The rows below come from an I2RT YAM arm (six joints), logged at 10 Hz.
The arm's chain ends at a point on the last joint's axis. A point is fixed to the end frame.
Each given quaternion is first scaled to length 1.
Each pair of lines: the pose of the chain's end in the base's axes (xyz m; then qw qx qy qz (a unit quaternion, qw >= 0)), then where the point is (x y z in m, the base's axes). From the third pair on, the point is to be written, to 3 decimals.
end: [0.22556, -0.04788, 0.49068, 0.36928, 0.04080, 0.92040, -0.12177]
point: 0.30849 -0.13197 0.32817
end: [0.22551, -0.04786, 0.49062, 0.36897, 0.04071, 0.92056, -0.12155]
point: 0.30835 -0.13186 0.32802
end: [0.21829, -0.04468, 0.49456, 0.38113, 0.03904, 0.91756, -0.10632]
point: 0.307 -0.123 0.332
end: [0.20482, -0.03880, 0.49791, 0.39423, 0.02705, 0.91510, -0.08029]
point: 0.301 -0.107 0.335
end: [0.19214, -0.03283, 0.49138, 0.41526, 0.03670, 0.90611, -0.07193]
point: 0.295 -0.099 0.332
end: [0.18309, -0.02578, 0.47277, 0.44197, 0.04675, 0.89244, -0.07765]
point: 0.294 -0.095 0.320
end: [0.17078, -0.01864, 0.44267, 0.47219, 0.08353, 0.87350, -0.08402]
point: 0.288 -0.093 0.298
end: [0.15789, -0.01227, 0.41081, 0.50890, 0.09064, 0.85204, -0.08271]
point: 0.287 -0.088 0.276
